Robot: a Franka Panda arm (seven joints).
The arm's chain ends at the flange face. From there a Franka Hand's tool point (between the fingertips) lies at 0.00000 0.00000 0.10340 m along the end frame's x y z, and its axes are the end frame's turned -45 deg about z.
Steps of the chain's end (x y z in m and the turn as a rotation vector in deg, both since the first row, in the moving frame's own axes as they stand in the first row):
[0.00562 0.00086 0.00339 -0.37 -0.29 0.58]
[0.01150 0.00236 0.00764 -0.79 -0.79 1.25]
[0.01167 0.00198 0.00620 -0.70 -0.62 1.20]
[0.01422 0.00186 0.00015 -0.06 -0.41 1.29]
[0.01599 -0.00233 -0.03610 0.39 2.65 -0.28]
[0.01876 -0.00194 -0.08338 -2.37 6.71 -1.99]
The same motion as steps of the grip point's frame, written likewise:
[0.00252 0.00468 0.00339 -0.06 -0.47 0.58]
[0.00445 0.00978 0.00762 0.00 -1.12 1.25]
[0.00517 0.00974 0.00619 -0.06 -0.93 1.20]
[0.00815 0.01092 0.00015 0.25 -0.33 1.29]
[0.01684 0.01253 -0.03621 -1.60 2.15 -0.28]
[0.02036 0.02335 -0.08418 -6.42 3.07 -1.99]

